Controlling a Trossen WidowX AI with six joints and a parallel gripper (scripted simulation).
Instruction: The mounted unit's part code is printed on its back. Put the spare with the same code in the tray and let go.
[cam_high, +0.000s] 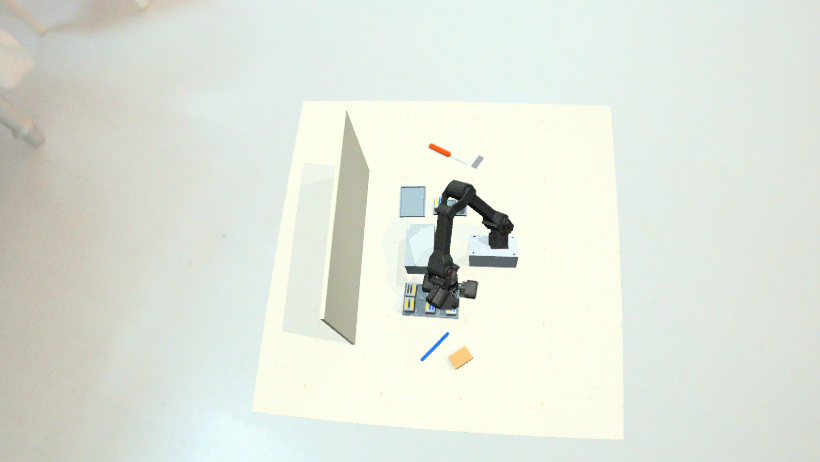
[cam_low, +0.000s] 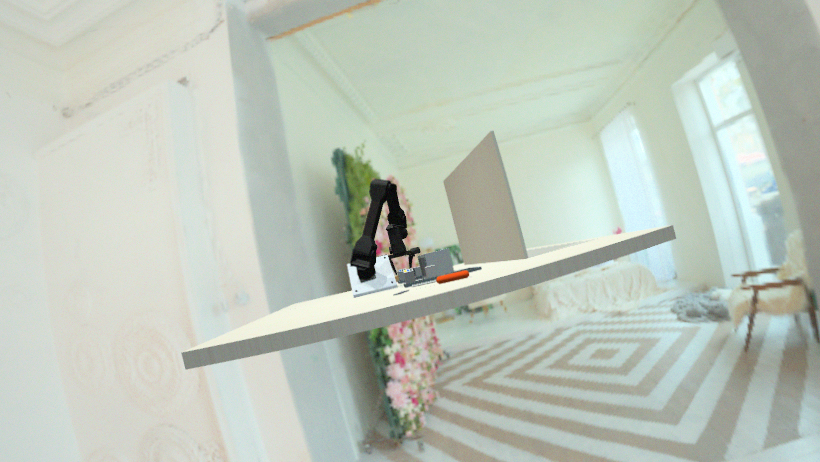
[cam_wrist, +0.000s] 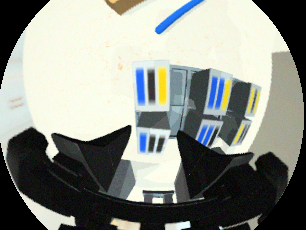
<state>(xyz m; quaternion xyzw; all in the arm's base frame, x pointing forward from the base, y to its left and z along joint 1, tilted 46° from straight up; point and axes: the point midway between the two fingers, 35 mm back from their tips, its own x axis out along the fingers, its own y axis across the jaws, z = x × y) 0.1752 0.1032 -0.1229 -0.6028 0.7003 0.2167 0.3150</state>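
Now: the tray 14 cm ahead of my gripper tip, 37 cm to the right of it and 3 cm below it. From my gripper tip the other things lie so: orange block 3 cm behind, 23 cm to the left, 2 cm below; mounted unit 11 cm ahead, 15 cm to the right, 1 cm above; blue pen 6 cm ahead, 19 cm to the left, 3 cm below.
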